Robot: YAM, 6 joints.
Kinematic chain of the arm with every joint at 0, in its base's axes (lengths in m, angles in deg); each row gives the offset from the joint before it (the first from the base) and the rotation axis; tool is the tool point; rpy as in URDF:
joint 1: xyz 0 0 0.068 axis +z
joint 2: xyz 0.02 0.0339 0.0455 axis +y
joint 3: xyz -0.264 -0.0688 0 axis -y
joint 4: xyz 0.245 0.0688 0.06 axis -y
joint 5: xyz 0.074 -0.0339 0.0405 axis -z
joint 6: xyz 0.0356 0 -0.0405 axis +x
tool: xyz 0 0 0 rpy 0 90 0
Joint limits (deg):
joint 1: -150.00..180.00
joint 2: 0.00..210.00
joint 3: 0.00..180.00
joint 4: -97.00..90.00
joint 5: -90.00..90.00
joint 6: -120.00..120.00
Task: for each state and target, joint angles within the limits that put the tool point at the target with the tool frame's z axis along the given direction. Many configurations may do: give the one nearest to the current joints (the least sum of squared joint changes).
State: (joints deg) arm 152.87 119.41 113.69 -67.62 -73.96 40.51
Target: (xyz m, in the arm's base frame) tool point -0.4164 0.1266 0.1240 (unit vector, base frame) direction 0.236 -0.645 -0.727
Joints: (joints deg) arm 160.60 146.59 122.43 -96.83 -32.00 40.51
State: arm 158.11 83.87 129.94 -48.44 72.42 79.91
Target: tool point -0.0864 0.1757 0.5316 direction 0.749 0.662 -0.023
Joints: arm 126.62 73.83 107.17 -48.57 84.97 79.91
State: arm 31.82 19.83 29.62 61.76 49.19 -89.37
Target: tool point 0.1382 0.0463 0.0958 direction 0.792 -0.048 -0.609
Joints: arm 23.58 57.39 1.22 15.41 21.14 -89.37
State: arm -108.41 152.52 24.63 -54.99 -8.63 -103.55
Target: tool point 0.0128 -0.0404 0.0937 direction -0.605 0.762 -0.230
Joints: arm -63.05 106.82 14.80 -74.42 11.18 -103.55
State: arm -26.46 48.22 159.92 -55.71 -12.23 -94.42
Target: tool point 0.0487 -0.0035 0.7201 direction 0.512 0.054 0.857
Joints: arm -10.09 80.48 152.72 -12.23 -8.22 -94.42
